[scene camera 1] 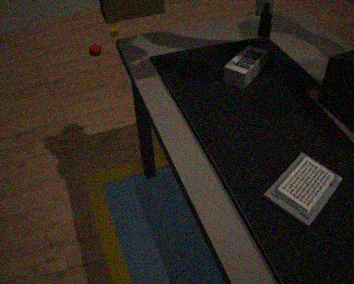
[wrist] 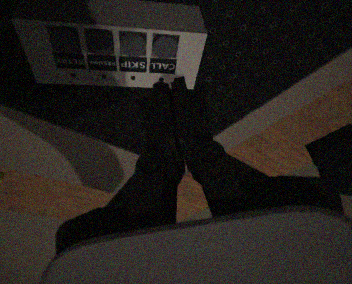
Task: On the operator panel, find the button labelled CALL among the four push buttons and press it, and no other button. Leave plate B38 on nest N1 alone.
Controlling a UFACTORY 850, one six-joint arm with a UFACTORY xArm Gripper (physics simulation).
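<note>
The operator panel [scene camera 1: 242, 75] [wrist: 194, 55] is a pale box at the far end of the dark mat. In the wrist view its four buttons stand in a row with upside-down labels. The CALL button [wrist: 165, 46] is at the right end, beside the SKIP button [wrist: 132, 44]; the two further left are dim. My gripper [wrist: 174, 99] [scene camera 1: 265, 35] is shut and empty. In the wrist view its tips overlap the panel's edge below the CALL label; their height is unclear. In the scene view it is beyond the panel. Plate B38 [scene camera 1: 306, 184] lies on nest N1 [scene camera 1: 272, 195].
The dark mat [scene camera 1: 215, 125] covers much of the pale table [scene camera 1: 185, 145]. A dark block-like shape [scene camera 1: 340, 82] stands at the right edge of the scene view. A red ball [scene camera 1: 95, 49] and a blue rug [scene camera 1: 145, 225] are on the floor. The light is dim.
</note>
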